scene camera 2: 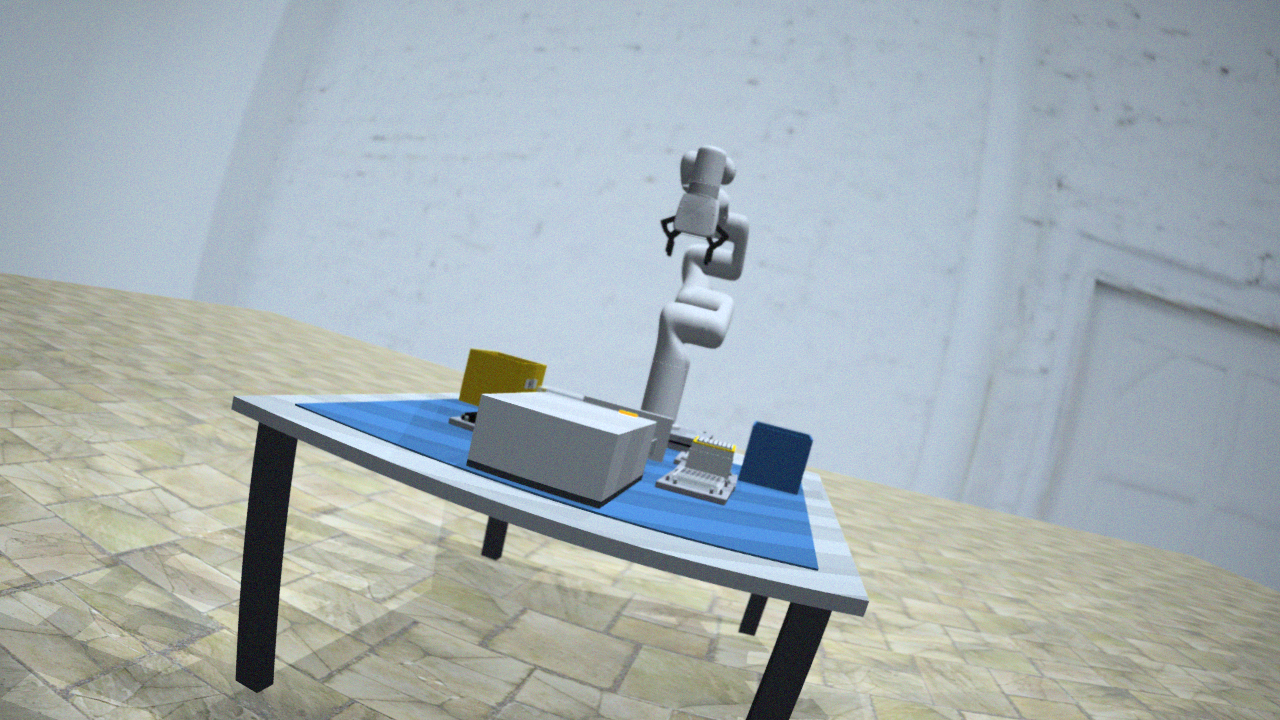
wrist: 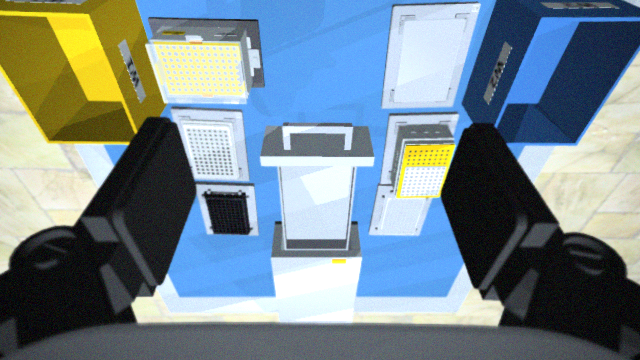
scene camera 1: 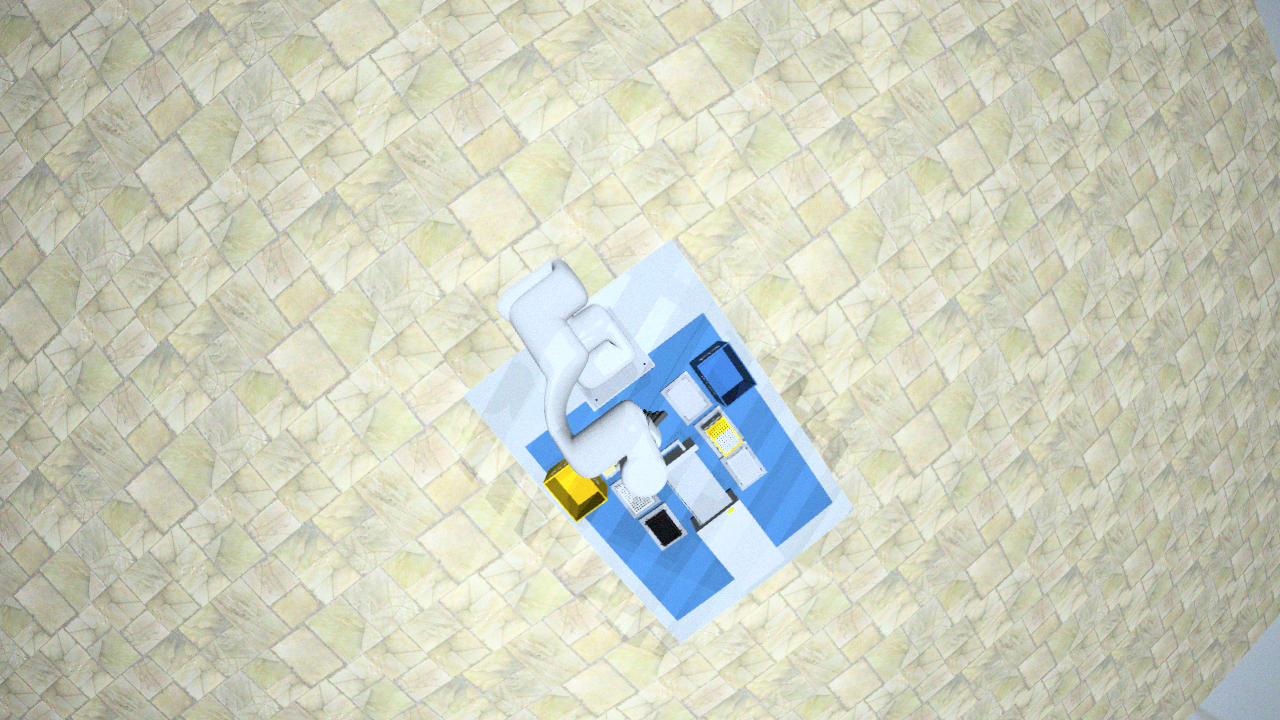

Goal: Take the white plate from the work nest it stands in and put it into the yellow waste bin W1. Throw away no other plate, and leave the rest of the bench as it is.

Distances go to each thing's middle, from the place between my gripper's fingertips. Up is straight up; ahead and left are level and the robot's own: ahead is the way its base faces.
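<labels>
There's a black plate (scene camera 1: 663,527) that sits a good way to the right of my hand, well ahead of it and well below it. As for the yellow-and-white rack (scene camera 2: 709,456), my gripper is 300 mm short of it, 240 mm to the right of it and 400 mm above it.
</labels>
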